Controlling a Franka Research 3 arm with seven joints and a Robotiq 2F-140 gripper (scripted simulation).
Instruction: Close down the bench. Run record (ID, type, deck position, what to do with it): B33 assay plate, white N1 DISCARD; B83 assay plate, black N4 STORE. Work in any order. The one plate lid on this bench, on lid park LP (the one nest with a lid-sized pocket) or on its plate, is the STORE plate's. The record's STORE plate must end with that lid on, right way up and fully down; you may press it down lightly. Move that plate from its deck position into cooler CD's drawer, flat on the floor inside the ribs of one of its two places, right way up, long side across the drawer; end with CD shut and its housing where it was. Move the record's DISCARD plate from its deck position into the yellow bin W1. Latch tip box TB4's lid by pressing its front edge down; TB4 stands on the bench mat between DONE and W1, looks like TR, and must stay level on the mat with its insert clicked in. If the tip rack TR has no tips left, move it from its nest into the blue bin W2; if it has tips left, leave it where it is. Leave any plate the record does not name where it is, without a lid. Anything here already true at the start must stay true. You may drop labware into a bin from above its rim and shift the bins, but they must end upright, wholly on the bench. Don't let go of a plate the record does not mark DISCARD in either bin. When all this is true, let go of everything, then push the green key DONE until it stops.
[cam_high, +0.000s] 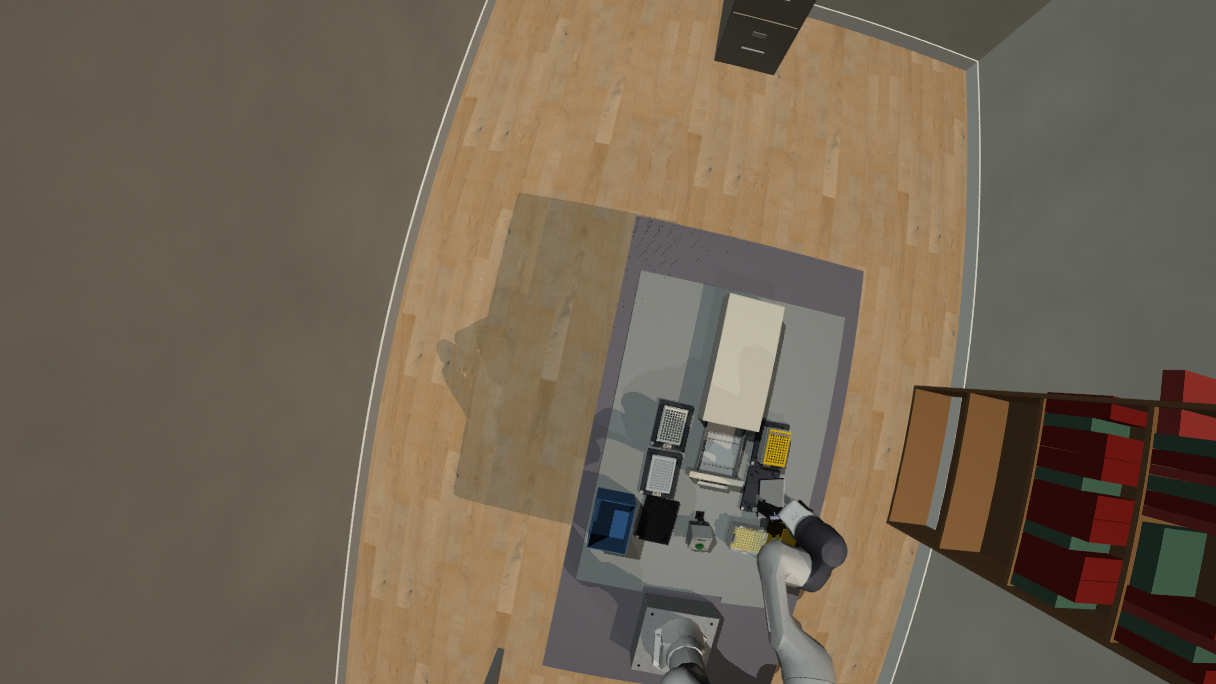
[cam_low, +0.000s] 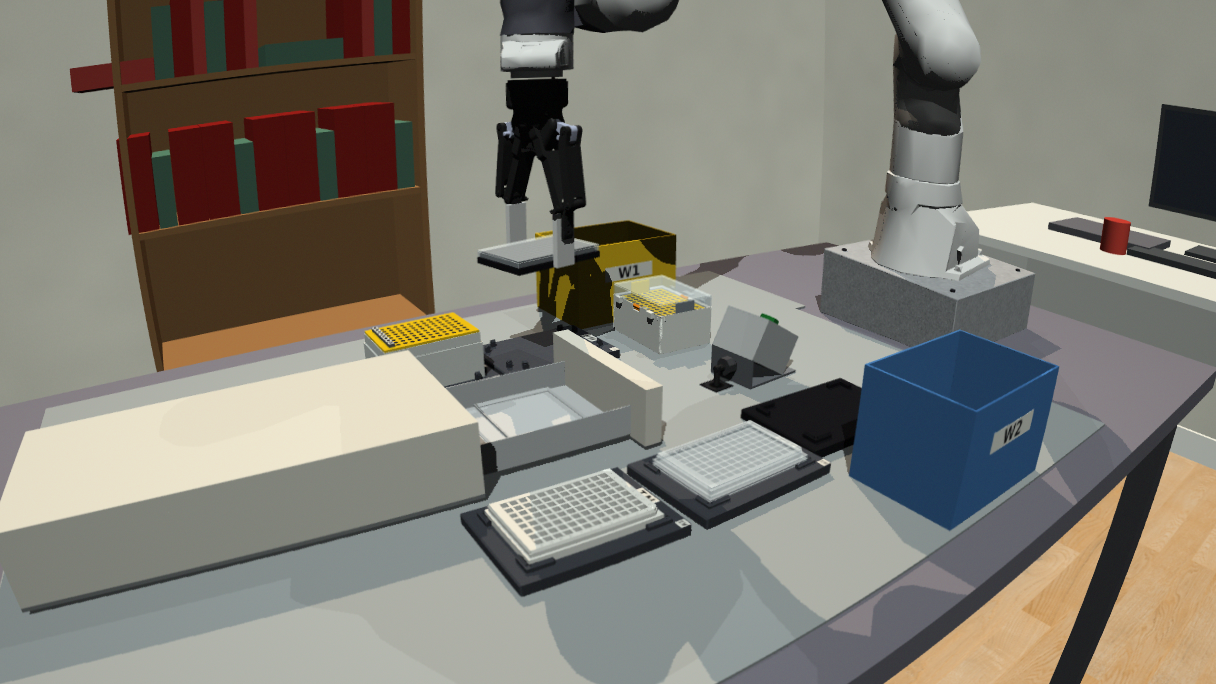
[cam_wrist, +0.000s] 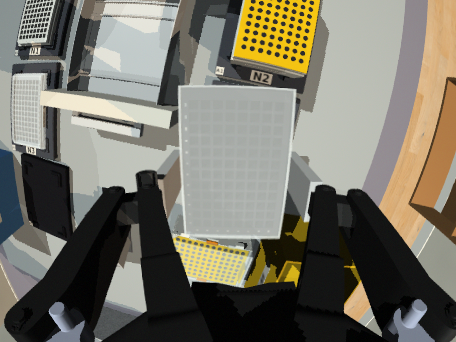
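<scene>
My hand is 170 mm to the right of the cooler drawer, 140 mm above it and 130 mm short of it. From my hand the other things lie so: black plate (20 mm below); then clear plate lid (10 mm below); then nest N4 (160 mm below, 20 mm to the right, 10 mm behind).
</scene>
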